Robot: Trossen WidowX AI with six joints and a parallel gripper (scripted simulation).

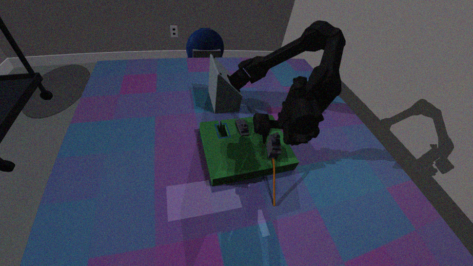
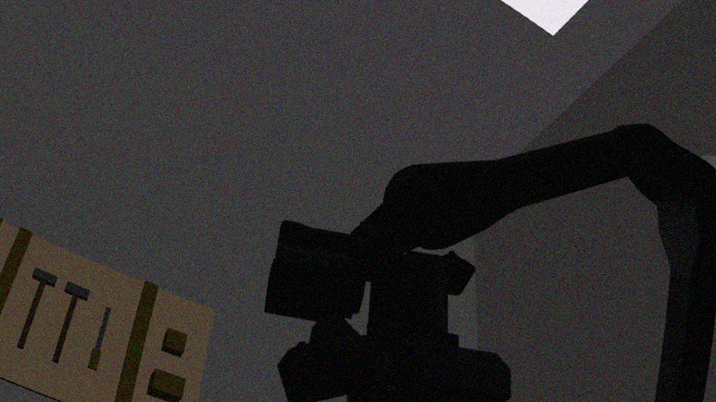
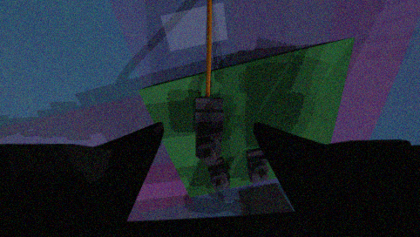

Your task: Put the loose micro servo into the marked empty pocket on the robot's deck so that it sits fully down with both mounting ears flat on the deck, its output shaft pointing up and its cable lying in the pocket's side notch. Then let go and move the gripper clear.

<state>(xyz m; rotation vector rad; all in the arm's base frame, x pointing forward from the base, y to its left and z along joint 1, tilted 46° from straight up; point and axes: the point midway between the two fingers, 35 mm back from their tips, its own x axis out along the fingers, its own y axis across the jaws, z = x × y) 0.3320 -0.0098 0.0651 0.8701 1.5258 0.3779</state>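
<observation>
Now: gripper tip 90 mm above the green deck, 60 mm to the left of it and 40 mm past it.
</observation>
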